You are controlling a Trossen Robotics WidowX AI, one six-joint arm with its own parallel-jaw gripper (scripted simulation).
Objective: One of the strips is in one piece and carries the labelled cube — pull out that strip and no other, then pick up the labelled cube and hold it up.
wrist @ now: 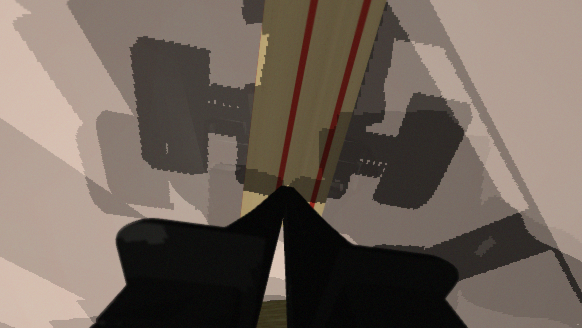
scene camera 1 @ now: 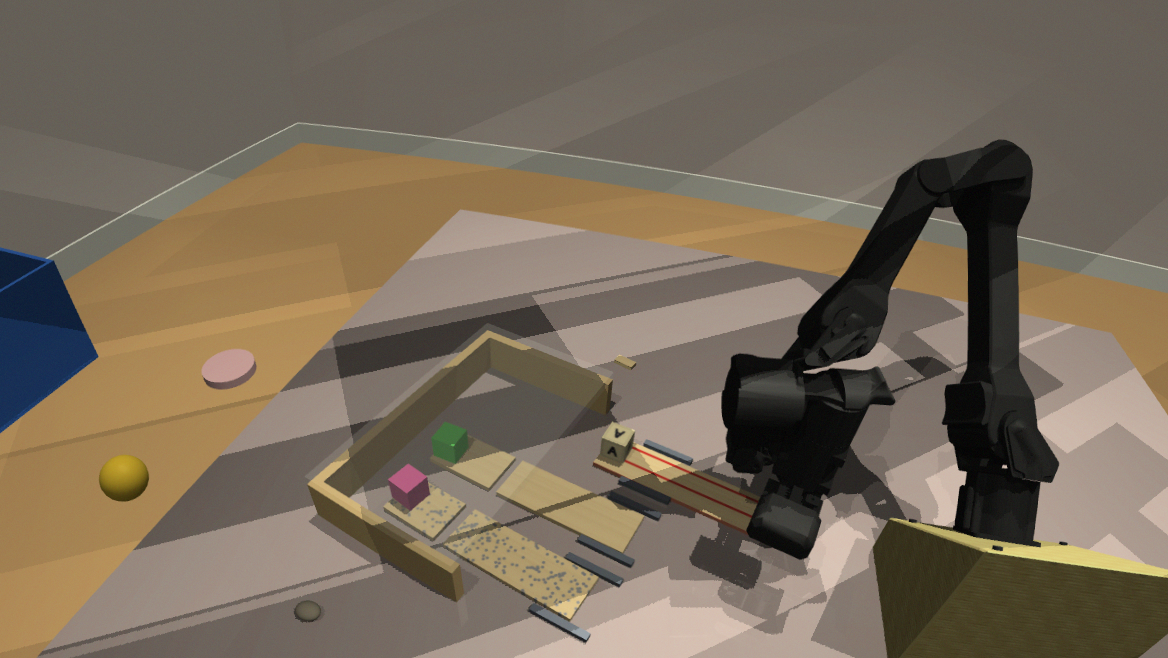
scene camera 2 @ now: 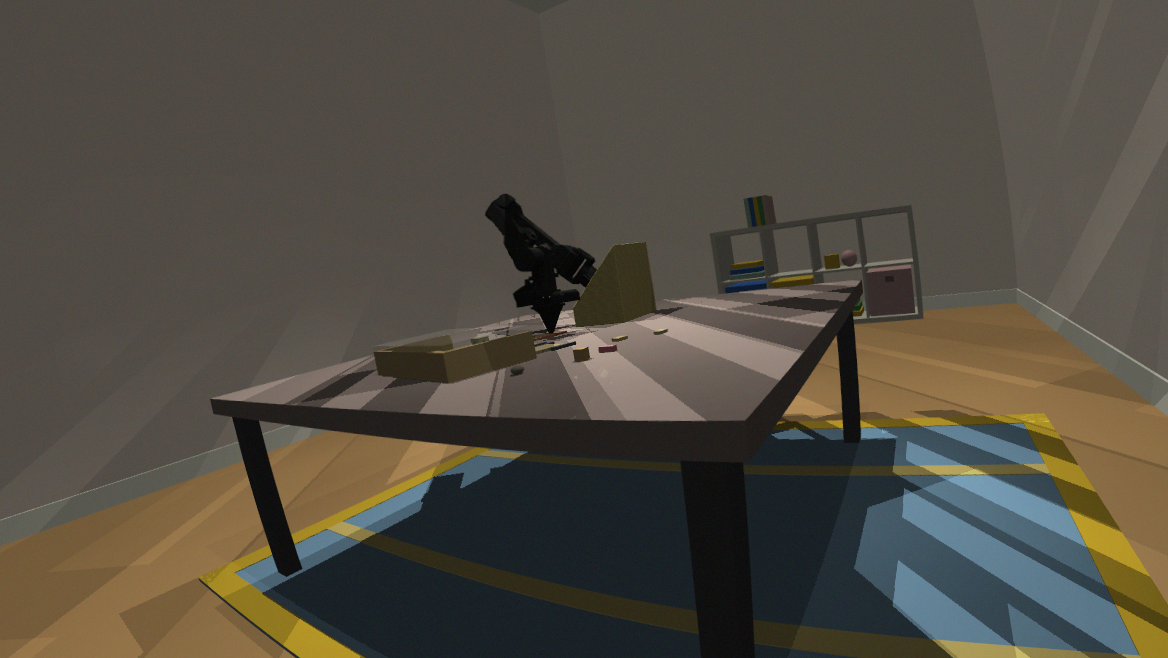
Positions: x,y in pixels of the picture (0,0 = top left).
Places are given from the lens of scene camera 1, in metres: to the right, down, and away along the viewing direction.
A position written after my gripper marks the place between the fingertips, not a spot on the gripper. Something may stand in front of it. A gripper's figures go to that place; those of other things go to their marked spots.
my gripper (scene camera 1: 778,524): 0.22, 0.22, 0.67
strip (scene camera 1: 718,500): 0.15, 0.19, 0.70
labelled cube (scene camera 1: 617,442): 0.04, 0.13, 0.72
